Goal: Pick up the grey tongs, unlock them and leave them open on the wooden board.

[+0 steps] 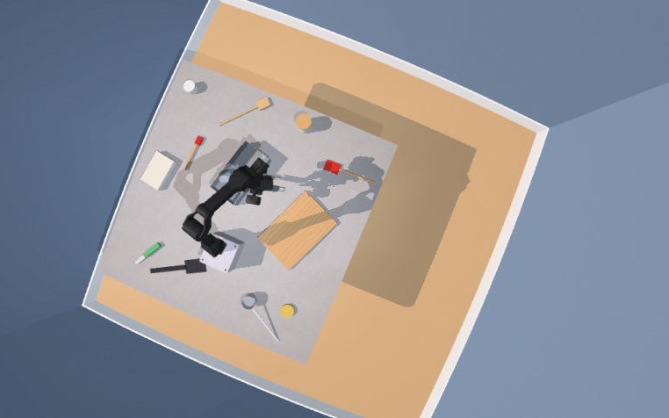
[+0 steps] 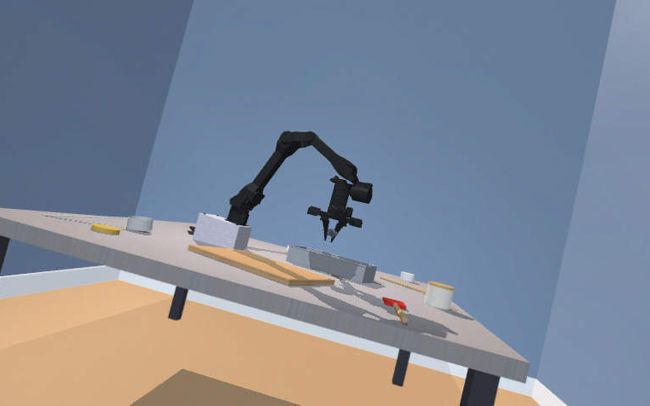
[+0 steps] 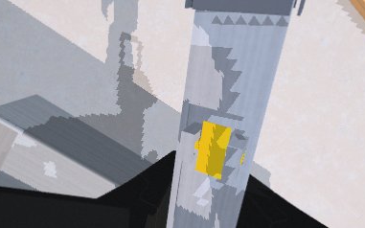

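Now: the yellow lock piece 4 cm above my gripper tip, 2 cm to the right of it and 1 cm ahead of it. Also, from my gripper tip: roasting tin 16 cm to the left, 8 cm below; then red-headed spatula 31 cm to the right, 28 cm ahead, 10 cm below; then wooden board 25 cm to the right, 11 cm behind, 10 cm below.
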